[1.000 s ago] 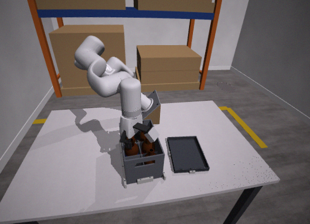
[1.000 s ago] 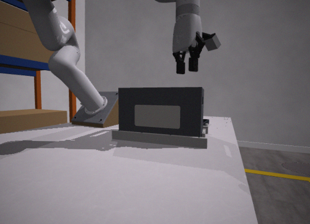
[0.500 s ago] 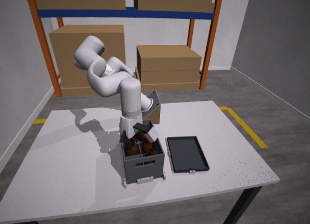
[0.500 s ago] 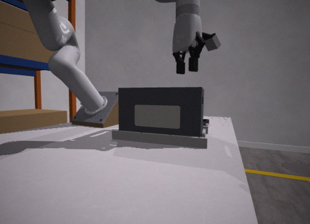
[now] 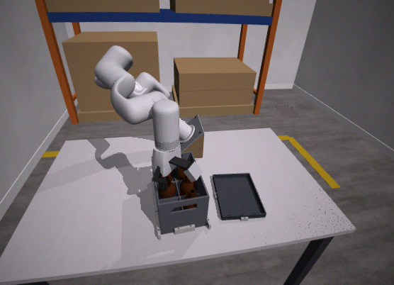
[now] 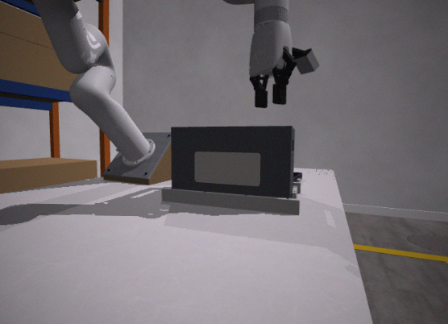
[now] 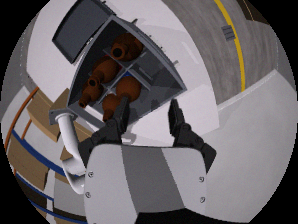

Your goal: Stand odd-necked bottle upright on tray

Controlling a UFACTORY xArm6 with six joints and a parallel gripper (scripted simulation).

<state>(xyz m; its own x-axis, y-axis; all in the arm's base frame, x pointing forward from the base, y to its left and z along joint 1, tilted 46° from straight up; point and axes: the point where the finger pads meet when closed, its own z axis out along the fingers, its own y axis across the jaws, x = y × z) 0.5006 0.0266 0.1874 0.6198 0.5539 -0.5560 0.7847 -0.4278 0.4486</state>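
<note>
The dark grey crate is 160 mm below my hand, 90 mm behind it and 30 mm to the left of it. Round my hand: glass bottle 190 mm behind, 150 mm below, 70 mm to the left; dark tray 310 mm to the left, 230 mm below, 100 mm behind.
</note>
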